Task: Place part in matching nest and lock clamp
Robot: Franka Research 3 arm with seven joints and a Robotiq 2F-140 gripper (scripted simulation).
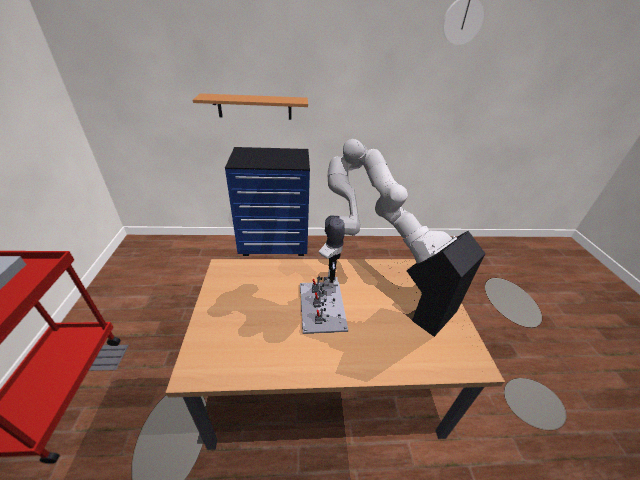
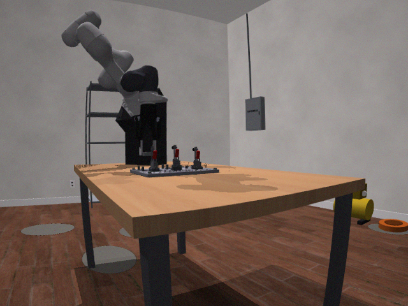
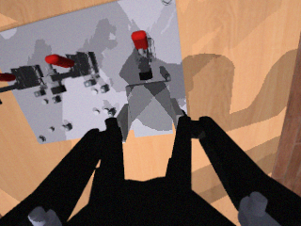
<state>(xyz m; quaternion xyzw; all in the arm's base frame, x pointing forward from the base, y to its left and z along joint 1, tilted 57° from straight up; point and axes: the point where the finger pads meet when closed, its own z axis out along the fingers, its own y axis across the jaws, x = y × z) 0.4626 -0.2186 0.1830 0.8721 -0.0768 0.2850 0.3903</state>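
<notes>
Now: hand 3 cm above the grey block part. From my hand the other things lie so: grey fixture plate (11 cm below, 9 cm ahead, 8 cm to the left).
</notes>
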